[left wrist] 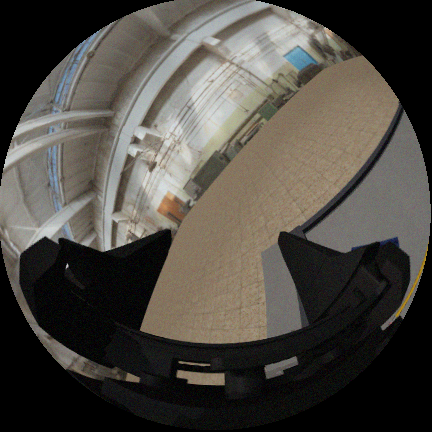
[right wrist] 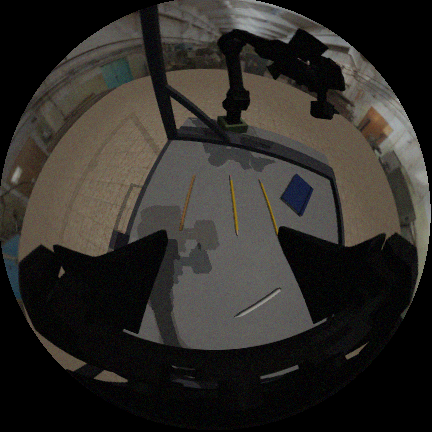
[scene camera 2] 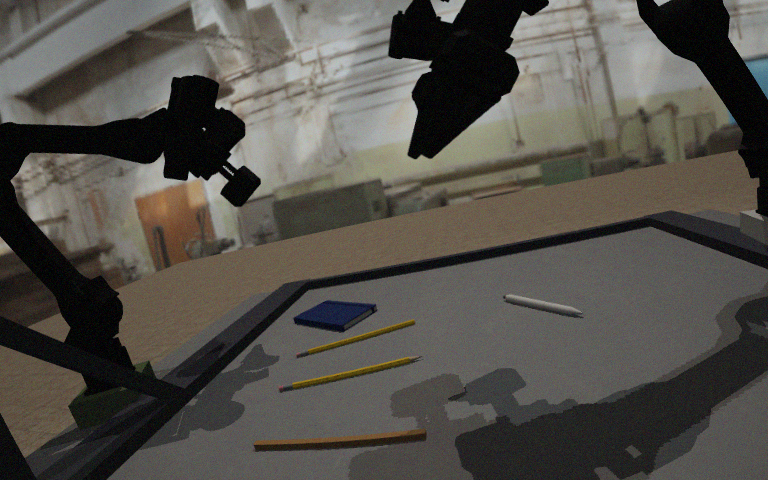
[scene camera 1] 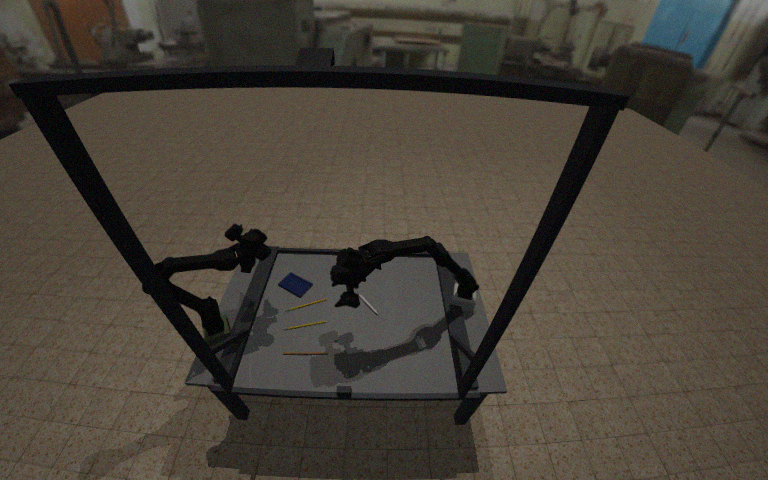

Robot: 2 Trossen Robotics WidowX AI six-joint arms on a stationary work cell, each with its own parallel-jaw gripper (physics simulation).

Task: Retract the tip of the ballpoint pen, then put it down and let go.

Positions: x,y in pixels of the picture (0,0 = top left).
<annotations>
My right gripper shows in the right wrist view, in scene camera 2 and in scene camera 1 (pixel 333 296); in the left wrist view it is out of frame. The same spot on my right gripper: (scene camera 2: pixel 462 96) is (right wrist: pixel 123 299).
</annotations>
